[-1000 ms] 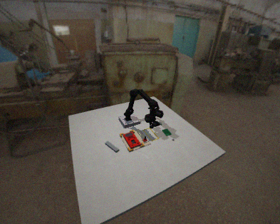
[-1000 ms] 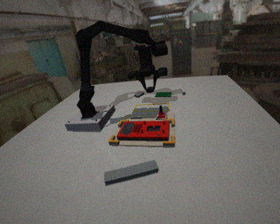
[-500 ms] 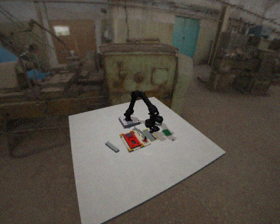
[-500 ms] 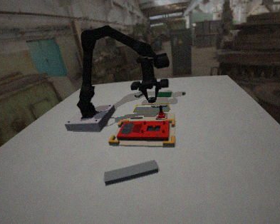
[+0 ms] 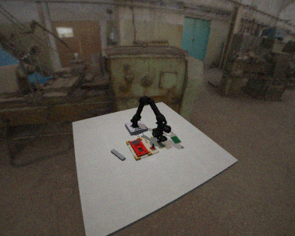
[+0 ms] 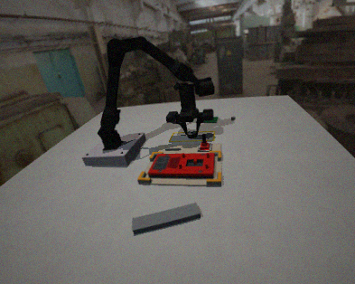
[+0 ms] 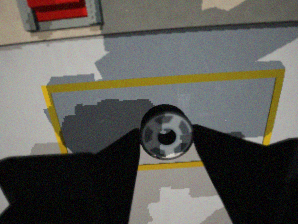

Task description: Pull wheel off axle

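My gripper tip is right at the black wheel. From my gripper tip the other things lie so: grey bar: 4 cm behind, 42 cm to the right; green plate: 7 cm ahead, 17 cm to the left, 1 cm below.
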